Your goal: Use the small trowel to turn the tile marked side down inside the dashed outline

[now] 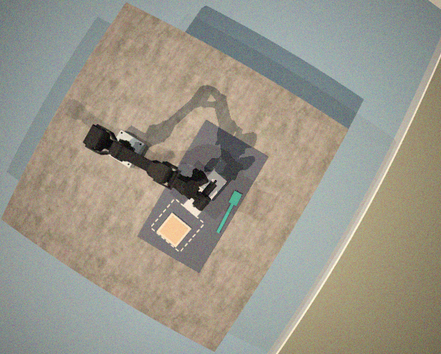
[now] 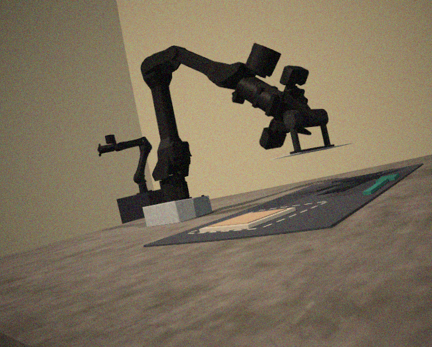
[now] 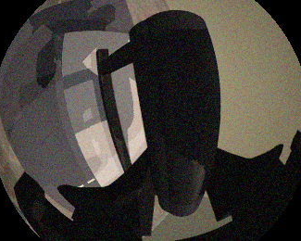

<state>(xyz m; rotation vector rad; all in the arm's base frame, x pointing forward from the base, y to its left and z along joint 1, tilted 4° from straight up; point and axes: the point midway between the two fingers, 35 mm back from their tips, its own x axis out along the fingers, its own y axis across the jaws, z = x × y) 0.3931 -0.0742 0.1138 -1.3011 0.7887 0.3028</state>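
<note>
My gripper tip is 11 cm short of the green trowel and 14 cm above it. Also, from my gripper tip: tile (10 cm behind, 19 cm to the right, 14 cm below); dark mat (3 cm behind, 16 cm below).
</note>
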